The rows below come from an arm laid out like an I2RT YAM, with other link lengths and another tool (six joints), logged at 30 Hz.
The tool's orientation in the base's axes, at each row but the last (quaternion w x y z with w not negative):
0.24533 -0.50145 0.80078 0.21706
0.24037 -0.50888 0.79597 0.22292
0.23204 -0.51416 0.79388 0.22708
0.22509 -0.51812 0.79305 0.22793
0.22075 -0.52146 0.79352 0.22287
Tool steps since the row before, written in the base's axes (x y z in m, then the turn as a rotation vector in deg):
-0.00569 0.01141 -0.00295 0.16 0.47 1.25
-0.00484 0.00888 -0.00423 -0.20 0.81 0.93
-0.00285 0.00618 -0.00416 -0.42 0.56 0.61
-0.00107 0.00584 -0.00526 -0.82 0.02 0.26
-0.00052 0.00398 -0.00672 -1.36 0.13 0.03
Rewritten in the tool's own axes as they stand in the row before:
-0.00400 0.00947 0.00809 -1.15 0.17 -0.67
-0.00189 0.00737 0.00789 -1.06 0.60 -0.28
-0.00085 0.00439 0.00660 -0.61 0.67 -0.20
-0.00069 0.00241 0.00752 0.13 0.80 -0.29
0.00120 0.00107 0.00766 0.38 1.31 -0.11

